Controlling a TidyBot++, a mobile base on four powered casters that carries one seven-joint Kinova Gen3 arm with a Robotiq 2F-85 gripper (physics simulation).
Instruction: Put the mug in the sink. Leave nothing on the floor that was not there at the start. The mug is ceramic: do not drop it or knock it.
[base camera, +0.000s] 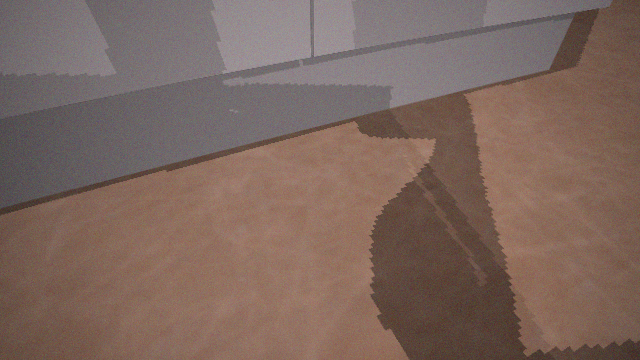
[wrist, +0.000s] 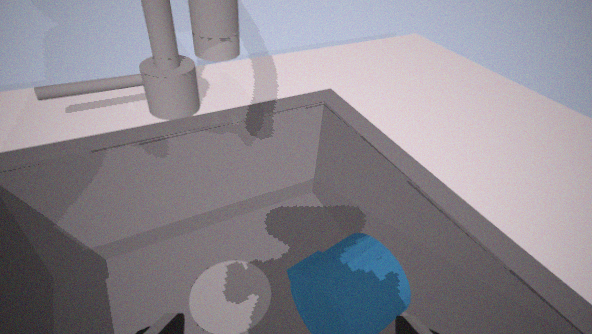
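Frame: origin at the arm's base, x right, y back, z down, level; centimetres.
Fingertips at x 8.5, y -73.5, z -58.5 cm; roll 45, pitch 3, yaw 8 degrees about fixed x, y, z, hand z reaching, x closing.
Observation:
A point is followed by its place in that frame.
The blue mug (wrist: 352, 287) @(x 16.0, y -83.2, z -45.2 cm) lies on its side on the floor of the grey sink (wrist: 425, 195), right of the round pale drain (wrist: 220, 300) in the wrist view. The mug's handle cannot be made out. My gripper (wrist: 290, 325) @(x 8.5, y -73.5, z -58.5 cm) is open, its two fingertips wide apart at the bottom edge of the wrist view. It is above the mug and apart from it, with nothing held between the fingers. The mug does not show in the base camera view.
A grey faucet (wrist: 172, 90) @(x 0.1, y -101.2, z -54.9 cm) with a side lever (wrist: 90, 86) @(x -7.2, y -100.8, z -55.5 cm) stands behind the sink on the pale countertop (wrist: 500, 125) @(x 36.8, y -98.5, z -51.4 cm). In the base camera view, a grey cabinet front (base camera: 280, 45) @(x -2.0, y -51.9, z 22.1 cm) rises from the brown floor (base camera: 225, 250) @(x -9.5, y -35.3, z 39.6 cm), which carries dark shadows.

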